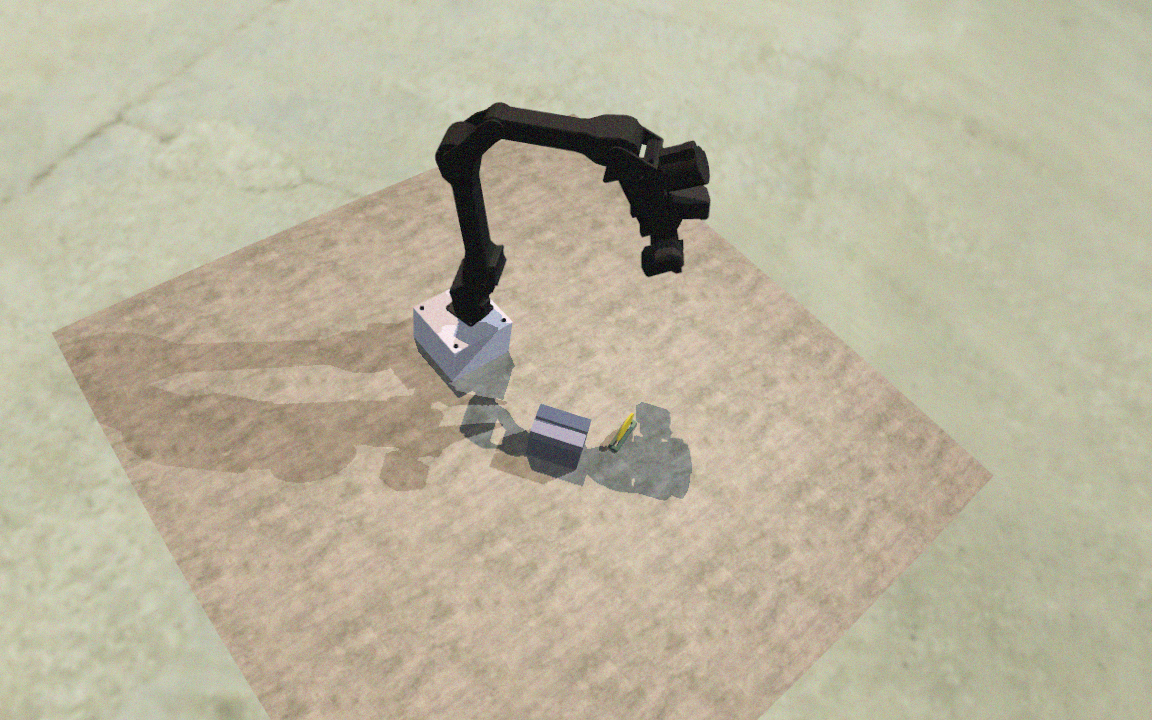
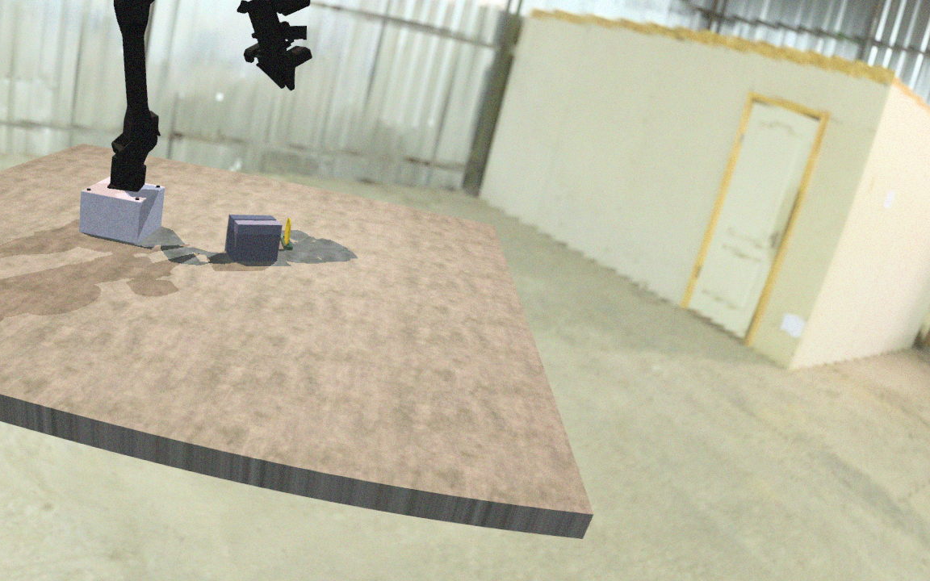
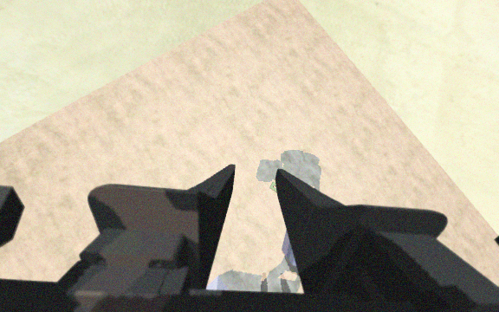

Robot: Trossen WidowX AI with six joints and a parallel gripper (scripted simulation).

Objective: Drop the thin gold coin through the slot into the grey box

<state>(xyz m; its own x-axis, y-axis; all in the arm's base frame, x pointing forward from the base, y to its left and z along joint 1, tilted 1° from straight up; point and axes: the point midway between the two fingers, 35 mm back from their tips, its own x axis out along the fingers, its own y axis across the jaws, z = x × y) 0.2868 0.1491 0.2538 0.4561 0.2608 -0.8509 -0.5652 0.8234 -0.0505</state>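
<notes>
Right now my gripper tip is 28 cm above the gold coin, 13 cm to the left of it and 5 cm short of it.
</notes>
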